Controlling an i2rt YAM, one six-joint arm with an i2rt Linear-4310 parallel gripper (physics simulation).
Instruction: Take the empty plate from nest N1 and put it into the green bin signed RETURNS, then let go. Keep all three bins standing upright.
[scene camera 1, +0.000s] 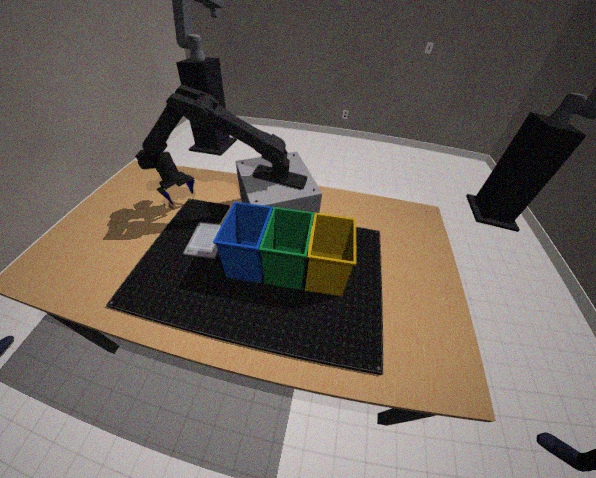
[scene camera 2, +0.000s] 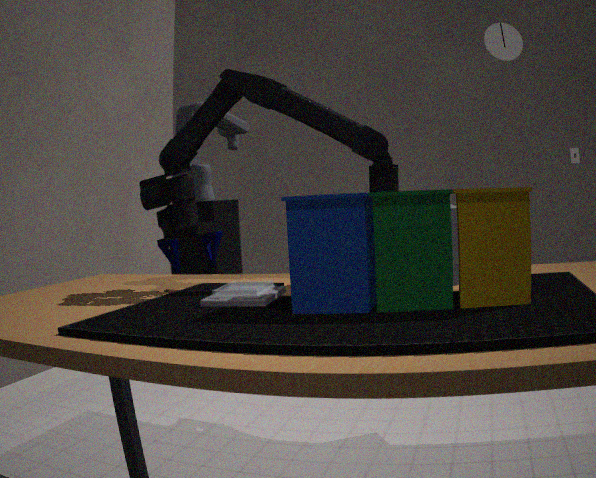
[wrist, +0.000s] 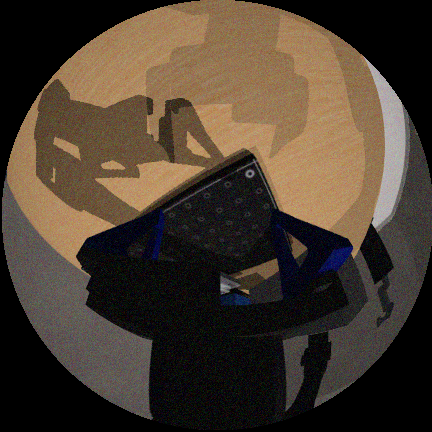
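Pixels of known places: gripper, fingertip midpoint: (scene camera 1: 182, 198) (scene camera 2: 195, 269) (wrist: 216, 214); arm's base, origin of the base link: (scene camera 1: 280, 177).
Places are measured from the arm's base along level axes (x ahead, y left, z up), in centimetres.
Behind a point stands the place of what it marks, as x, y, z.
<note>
A pale, flat plate (scene camera 1: 204, 237) {25.7, -21.2, -13.8} (scene camera 2: 245, 290) {30.6, -18.2, -13.8} (wrist: 228, 284) lies on its light nest left of the bins; nest and plate are hard to tell apart. The wrist view shows a small part of it. The green bin (scene camera 1: 284, 270) {35.7, 12.7, -7.1} (scene camera 2: 413, 255) {35.8, 12.1, -8.0} stands upright between the blue bin (scene camera 1: 243, 263) {37.0, 0.3, -6.9} (scene camera 2: 329, 256) {37.1, -0.7, -7.6} (wrist: 235, 300) {20.8, -8.4, -13.9} and the yellow bin (scene camera 1: 327, 277) {34.4, 25.4, -7.2} (scene camera 2: 494, 250) {34.5, 25.0, -7.8}, both upright. No sign is readable. My gripper (scene camera 1: 183, 199) {9.5, -40.9, -12.6} (scene camera 2: 194, 268) {9.5, -40.9, -12.6} (wrist: 216, 214) {9.5, -40.9, -12.6} is open and empty, above the table behind and left of the plate, near the mat's back left corner, apart from the plate.
A black perforated mat (scene camera 1: 250, 320) {49.5, 6.5, -16.4} (scene camera 2: 320, 335) {51.5, 2.4, -16.4} (wrist: 220, 210) {10.3, -38.0, -16.4} lies under the bins and plate on the wooden table (scene camera 1: 415, 300) {28.1, 56.1, -17.7} (scene camera 2: 250, 362) {61.3, -3.1, -17.7} (wrist: 310, 175) {-1.8, -36.5, -17.7}. The grey arm base (scene camera 1: 300, 175) {-2.8, 7.3, 0.7} stands behind the bins. Dark pedestals (scene camera 1: 200, 80) (scene camera 1: 530, 165) stand beyond the table.
</note>
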